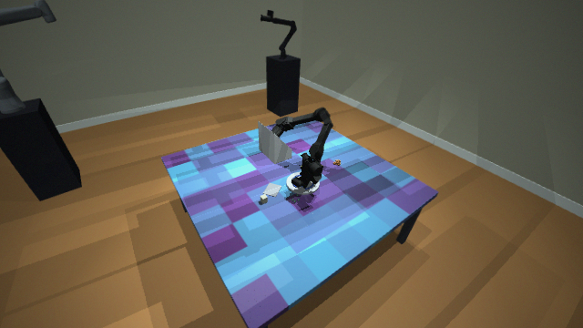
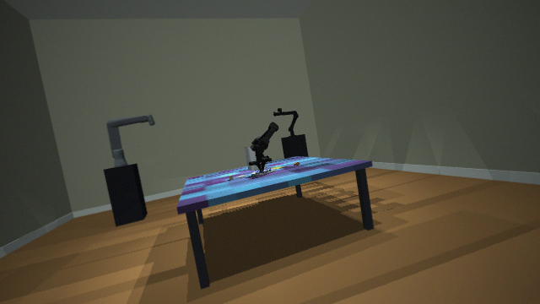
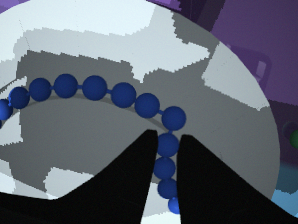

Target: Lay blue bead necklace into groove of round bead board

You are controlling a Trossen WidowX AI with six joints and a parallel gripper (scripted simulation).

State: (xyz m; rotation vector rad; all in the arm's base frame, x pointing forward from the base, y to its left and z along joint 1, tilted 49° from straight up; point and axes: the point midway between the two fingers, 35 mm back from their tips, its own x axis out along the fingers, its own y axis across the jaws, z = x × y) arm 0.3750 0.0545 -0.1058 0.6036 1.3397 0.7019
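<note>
The round white bead board lies 5 cm behind my gripper tip, 3 cm to the left of it and 1 cm below it. Also, from my gripper tip: cream cube: 25 cm to the right, 6 cm behind; then yellow patch: 19 cm to the left, 15 cm behind, 1 cm below; then flat grey square: 15 cm to the right, 11 cm behind, 1 cm below.
</note>
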